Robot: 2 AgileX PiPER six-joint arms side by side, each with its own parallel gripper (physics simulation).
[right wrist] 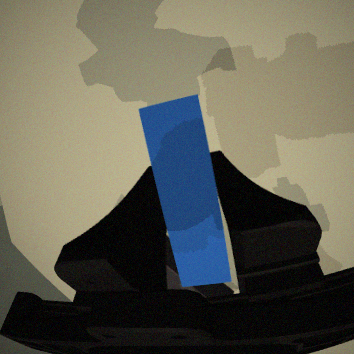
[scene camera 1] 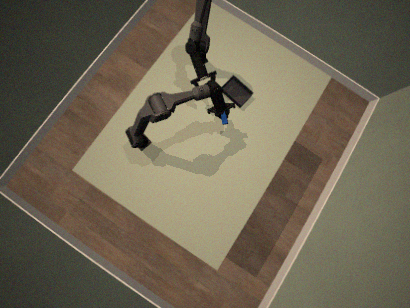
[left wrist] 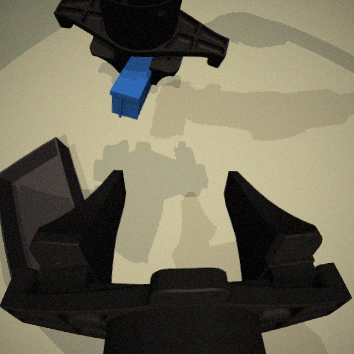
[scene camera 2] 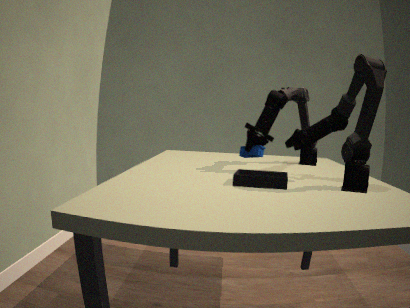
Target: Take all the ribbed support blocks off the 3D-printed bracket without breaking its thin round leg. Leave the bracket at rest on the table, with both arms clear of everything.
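A blue printed part, the bracket [scene camera 1: 224,119] [scene camera 2: 254,151] [left wrist: 131,87] [right wrist: 188,190], is held above the table [scene camera 1: 175,215] [scene camera 2: 145,210]. My right gripper [scene camera 1: 221,111] [scene camera 2: 252,142] is shut on it, and in the right wrist view its long flat face lies between the two fingers. Ribbed support blocks and the thin round leg cannot be told apart from the rest. My left gripper [scene camera 2: 294,141] [left wrist: 175,181] is open and empty, its fingers apart over shadowed table, with the bracket beyond them in the left wrist view. In scene camera 1 its fingers are partly hidden by the right arm.
A dark open box [scene camera 1: 243,84] [scene camera 2: 260,180] [left wrist: 69,170] stands on the table near both grippers. The right arm's base [scene camera 1: 137,140] [scene camera 2: 308,156] stands at the left in scene camera 1. The right forearm passes close to the left gripper there.
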